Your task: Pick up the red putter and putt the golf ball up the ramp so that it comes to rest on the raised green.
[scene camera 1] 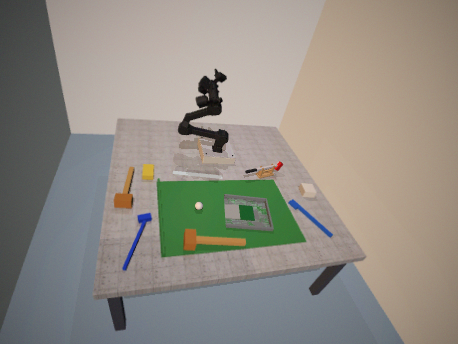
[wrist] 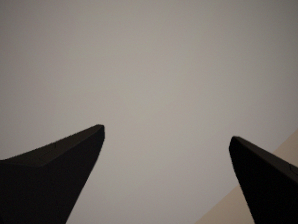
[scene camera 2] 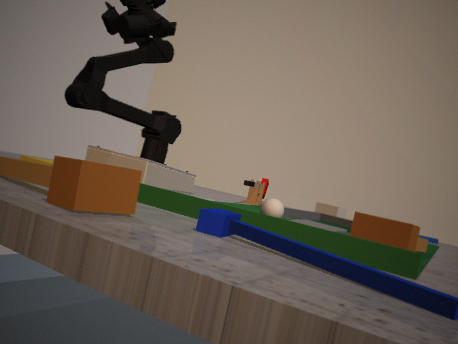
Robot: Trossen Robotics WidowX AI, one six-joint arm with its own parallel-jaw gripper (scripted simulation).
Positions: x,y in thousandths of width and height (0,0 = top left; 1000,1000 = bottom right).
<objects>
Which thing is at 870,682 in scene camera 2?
An orange mallet.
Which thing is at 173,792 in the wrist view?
The gripper.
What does the gripper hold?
Nothing.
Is the gripper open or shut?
Open.
</objects>
